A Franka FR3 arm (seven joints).
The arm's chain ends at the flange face. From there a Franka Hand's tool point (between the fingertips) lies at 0.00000 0.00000 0.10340 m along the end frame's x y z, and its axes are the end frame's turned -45 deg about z.
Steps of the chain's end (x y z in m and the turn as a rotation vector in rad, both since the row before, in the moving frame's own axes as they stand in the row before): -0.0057, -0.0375, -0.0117, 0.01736, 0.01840, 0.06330; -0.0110, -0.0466, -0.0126, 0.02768, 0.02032, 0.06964
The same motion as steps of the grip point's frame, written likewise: 0.0251, -0.0304, -0.0117, -0.00074, 0.02529, 0.06330; 0.0287, -0.0411, -0.0127, 0.00520, 0.03394, 0.06964
